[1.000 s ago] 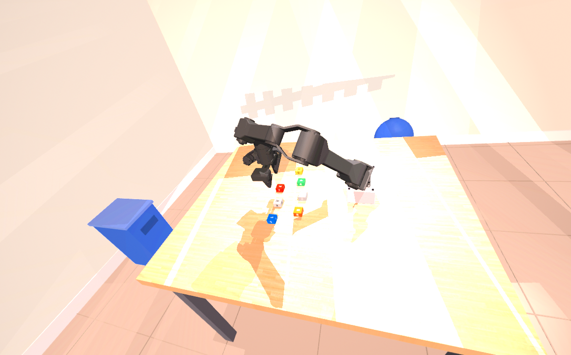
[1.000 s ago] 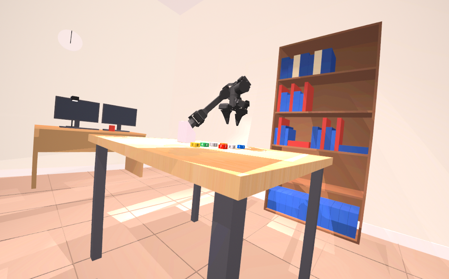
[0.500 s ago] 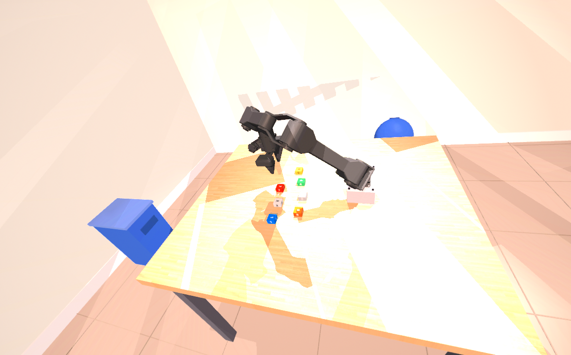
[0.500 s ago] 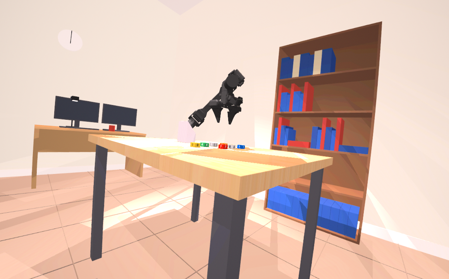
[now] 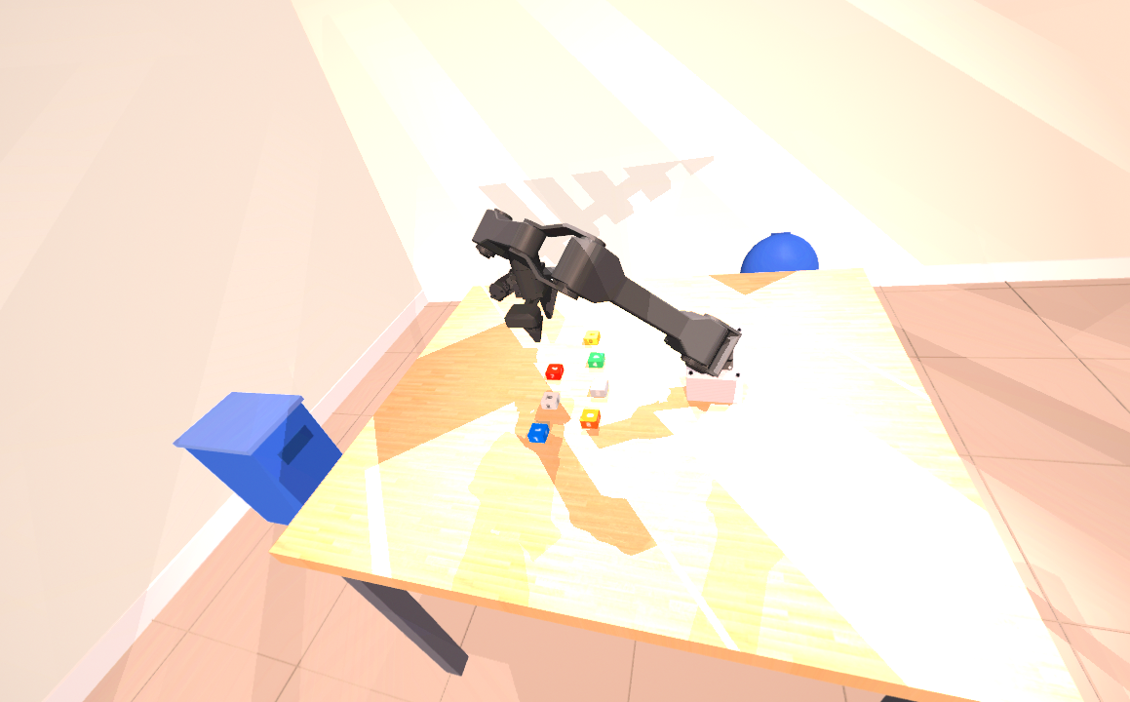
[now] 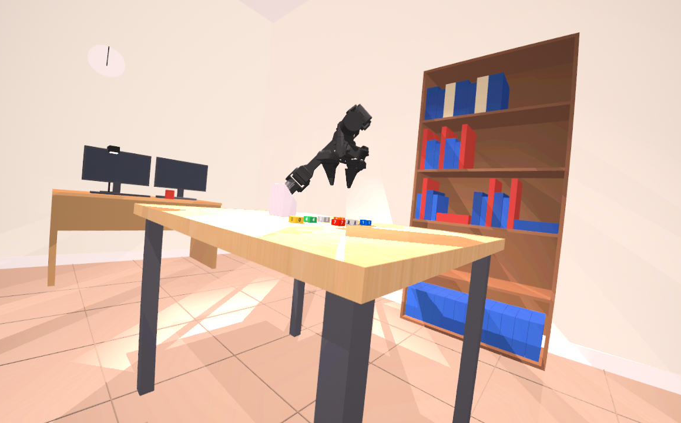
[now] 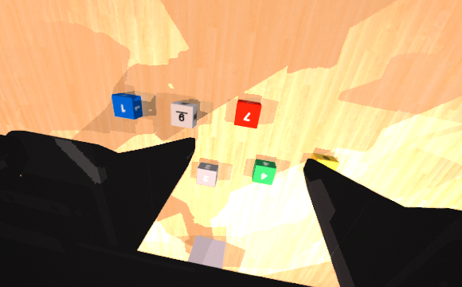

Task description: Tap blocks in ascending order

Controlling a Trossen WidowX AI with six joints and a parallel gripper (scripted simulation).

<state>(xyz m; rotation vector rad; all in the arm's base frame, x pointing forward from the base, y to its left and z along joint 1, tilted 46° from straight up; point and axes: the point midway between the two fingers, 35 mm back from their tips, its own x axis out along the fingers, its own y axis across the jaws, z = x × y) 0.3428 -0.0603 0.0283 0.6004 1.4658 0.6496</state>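
Right now my gripper tip is 60 mm past the yellow block, 120 mm to the left of it and 120 mm above it. Round my gripper tip: red block 120 mm below; green block 90 mm behind, 40 mm to the right, 120 mm below; white block 20 mm behind, 90 mm to the left, 120 mm below.
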